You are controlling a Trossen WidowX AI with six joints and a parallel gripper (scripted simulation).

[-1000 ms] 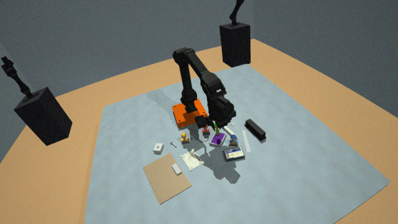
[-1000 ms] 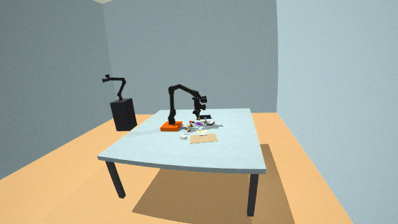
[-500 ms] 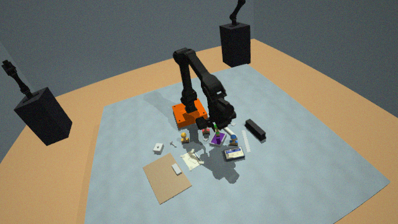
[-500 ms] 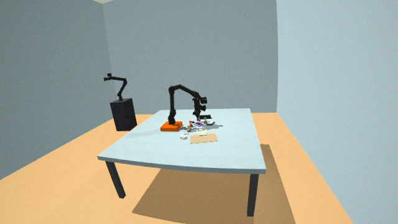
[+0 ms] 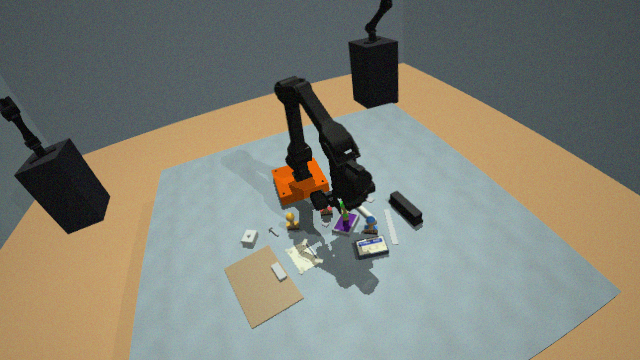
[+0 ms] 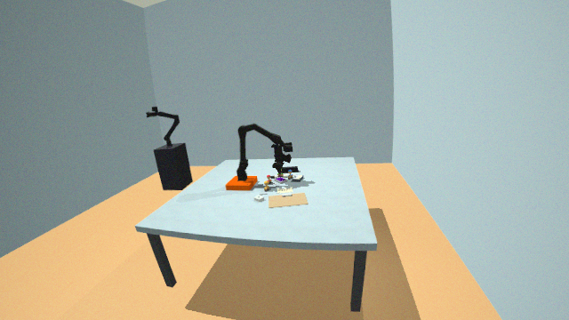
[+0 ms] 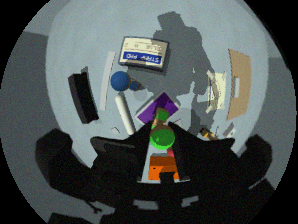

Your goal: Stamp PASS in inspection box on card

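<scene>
My gripper tip is now 60 mm above the purple ink pad. From my gripper tip the other things lie so: blue stamp 70 mm ahead, 50 mm to the left, 40 mm below; then green stamp right at my gripper tip; then red-knobbed stamp 80 mm behind, 40 mm below, 30 mm to the right.
</scene>
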